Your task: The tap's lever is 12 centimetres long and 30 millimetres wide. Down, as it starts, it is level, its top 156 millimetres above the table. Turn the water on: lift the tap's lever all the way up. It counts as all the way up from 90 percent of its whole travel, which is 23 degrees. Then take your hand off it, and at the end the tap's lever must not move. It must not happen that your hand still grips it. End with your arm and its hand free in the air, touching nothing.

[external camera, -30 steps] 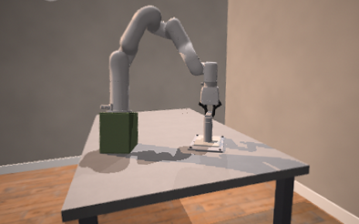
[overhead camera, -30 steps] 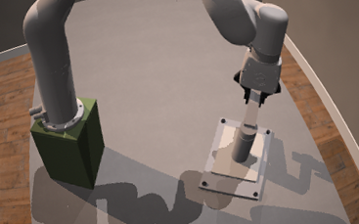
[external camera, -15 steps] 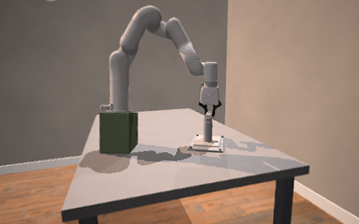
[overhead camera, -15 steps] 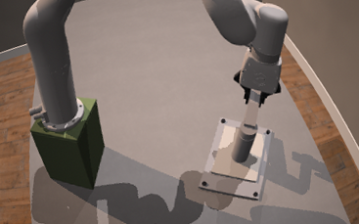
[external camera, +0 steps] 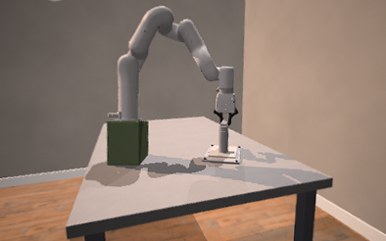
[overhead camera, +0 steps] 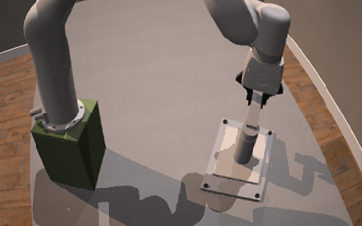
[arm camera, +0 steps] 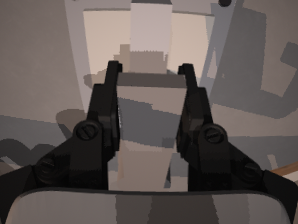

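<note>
The tap lever is 5 cm to the right of my hand and 5 cm behind it.
</note>
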